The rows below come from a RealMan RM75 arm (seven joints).
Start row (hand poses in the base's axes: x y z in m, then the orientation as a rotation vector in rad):
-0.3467, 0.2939, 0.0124, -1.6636, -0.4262, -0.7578
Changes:
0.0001, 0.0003, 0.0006, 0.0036, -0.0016, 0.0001
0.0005, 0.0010, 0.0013, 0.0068, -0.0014, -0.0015
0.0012, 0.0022, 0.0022, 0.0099, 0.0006, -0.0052
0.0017, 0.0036, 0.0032, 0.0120, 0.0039, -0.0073
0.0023, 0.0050, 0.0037, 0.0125, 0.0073, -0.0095
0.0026, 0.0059, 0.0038, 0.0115, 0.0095, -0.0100
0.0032, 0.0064, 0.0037, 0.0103, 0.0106, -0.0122
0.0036, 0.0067, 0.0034, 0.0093, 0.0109, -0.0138
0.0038, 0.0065, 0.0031, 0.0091, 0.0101, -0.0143
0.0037, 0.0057, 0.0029, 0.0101, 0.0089, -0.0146
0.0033, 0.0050, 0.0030, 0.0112, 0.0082, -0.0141
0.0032, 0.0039, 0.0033, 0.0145, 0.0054, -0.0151
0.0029, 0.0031, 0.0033, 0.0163, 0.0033, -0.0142
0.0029, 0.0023, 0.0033, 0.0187, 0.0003, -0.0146
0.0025, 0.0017, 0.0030, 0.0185, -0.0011, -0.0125
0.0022, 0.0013, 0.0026, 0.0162, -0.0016, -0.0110
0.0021, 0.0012, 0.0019, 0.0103, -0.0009, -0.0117
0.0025, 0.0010, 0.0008, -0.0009, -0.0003, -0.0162
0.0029, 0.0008, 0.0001, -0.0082, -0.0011, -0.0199
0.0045, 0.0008, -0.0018, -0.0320, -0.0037, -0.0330
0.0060, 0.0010, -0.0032, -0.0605, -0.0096, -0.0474
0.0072, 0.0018, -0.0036, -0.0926, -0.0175, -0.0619
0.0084, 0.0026, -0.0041, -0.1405, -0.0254, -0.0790
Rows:
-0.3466, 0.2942, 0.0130, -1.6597, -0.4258, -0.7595
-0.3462, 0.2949, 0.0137, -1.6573, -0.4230, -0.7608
-0.3455, 0.2961, 0.0146, -1.6562, -0.4172, -0.7621
-0.3450, 0.2975, 0.0156, -1.6560, -0.4123, -0.7610
-0.3444, 0.2989, 0.0161, -1.6573, -0.4079, -0.7598
-0.3441, 0.2998, 0.0162, -1.6591, -0.4064, -0.7582
-0.3435, 0.3003, 0.0161, -1.6612, -0.4044, -0.7587
-0.3431, 0.3006, 0.0158, -1.6628, -0.4033, -0.7595
-0.3429, 0.3004, 0.0155, -1.6629, -0.4036, -0.7606
-0.3430, 0.2996, 0.0153, -1.6617, -0.4038, -0.7619
-0.3434, 0.2989, 0.0154, -1.6603, -0.4042, -0.7623
-0.3435, 0.2978, 0.0157, -1.6566, -0.4039, -0.7657
-0.3438, 0.2970, 0.0157, -1.6540, -0.4053, -0.7670
-0.3438, 0.2962, 0.0157, -1.6509, -0.4060, -0.7702
-0.3442, 0.2956, 0.0154, -1.6500, -0.4088, -0.7698
-0.3445, 0.2952, 0.0150, -1.6515, -0.4113, -0.7689
-0.3446, 0.2951, 0.0143, -1.6575, -0.4129, -0.7682
-0.3442, 0.2949, 0.0132, -1.6696, -0.4138, -0.7699
-0.3438, 0.2947, 0.0125, -1.6773, -0.4146, -0.7726
-0.3422, 0.2947, 0.0106, -1.7030, -0.4163, -0.7821
-0.3407, 0.2949, 0.0092, -1.7324, -0.4213, -0.7950
-0.3395, 0.2957, 0.0088, -1.7646, -0.4293, -0.8093
-0.3383, 0.2965, 0.0083, -1.8124, -0.4421, -0.8238

